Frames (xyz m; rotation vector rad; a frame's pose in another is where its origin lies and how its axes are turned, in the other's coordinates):
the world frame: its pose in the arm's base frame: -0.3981 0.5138 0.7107 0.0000 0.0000 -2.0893
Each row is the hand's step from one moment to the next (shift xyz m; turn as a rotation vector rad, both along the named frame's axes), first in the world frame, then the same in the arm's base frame.
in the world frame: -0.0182 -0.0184 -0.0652 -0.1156 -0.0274 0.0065
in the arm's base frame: -0.0070 0.0249 -0.0652 0.0335 0.1140 0.0065
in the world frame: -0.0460 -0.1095 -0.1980 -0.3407 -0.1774 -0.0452
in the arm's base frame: -0.0723 0.0942 -0.1980 0.0148 0.3838 -0.0452
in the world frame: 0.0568 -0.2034 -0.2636 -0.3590 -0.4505 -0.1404
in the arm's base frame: -0.2048 0.0515 -0.2636 -0.2134 0.5351 -0.1404
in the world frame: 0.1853 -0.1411 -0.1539 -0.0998 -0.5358 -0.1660
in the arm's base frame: -0.2144 -0.0910 -0.1539 -0.4159 0.3522 -0.1660
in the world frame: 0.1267 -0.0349 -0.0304 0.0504 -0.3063 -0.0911
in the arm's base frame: -0.0931 -0.0928 -0.0304 -0.2910 0.1080 -0.0911
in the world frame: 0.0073 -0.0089 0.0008 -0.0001 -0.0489 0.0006
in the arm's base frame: -0.0113 -0.0019 0.0008 -0.0424 0.0243 0.0006
